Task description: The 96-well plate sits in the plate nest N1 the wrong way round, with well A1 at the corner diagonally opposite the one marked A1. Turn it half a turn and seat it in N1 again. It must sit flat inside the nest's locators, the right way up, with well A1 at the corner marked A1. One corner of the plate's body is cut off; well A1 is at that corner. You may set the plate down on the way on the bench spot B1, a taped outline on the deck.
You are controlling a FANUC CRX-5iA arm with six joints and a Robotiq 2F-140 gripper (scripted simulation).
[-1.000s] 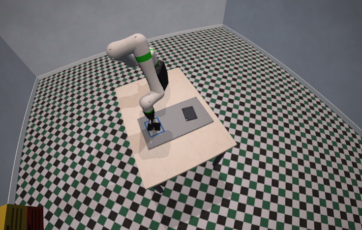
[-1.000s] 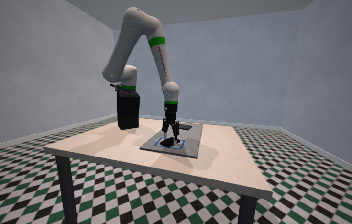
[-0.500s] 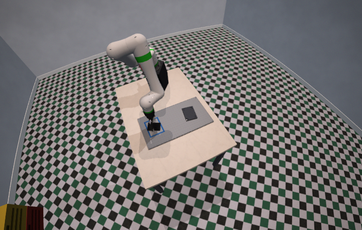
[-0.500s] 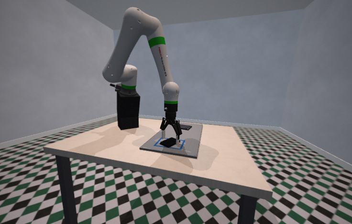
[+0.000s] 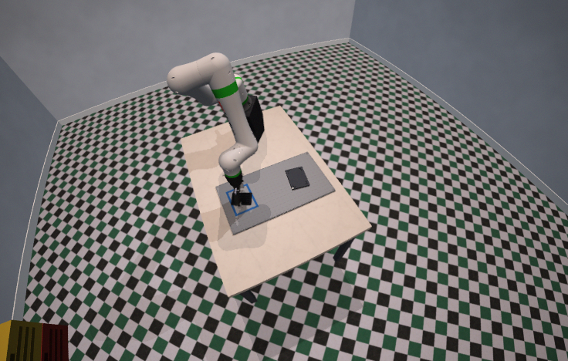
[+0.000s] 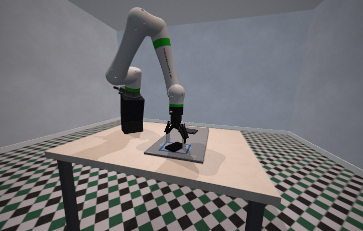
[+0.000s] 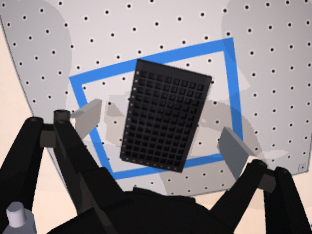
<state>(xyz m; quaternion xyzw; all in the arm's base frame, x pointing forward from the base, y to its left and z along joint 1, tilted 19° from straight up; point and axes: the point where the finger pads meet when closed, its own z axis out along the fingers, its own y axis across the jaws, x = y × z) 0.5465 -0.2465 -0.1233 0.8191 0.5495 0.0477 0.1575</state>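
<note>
Now: hand 2 cm above the black 96-well plate. Round my hand: dark plate nest N1: 1 cm ahead, 39 cm to the left, 2 cm below; white A1 mark: 7 cm ahead, 32 cm to the left, 2 cm below.
</note>
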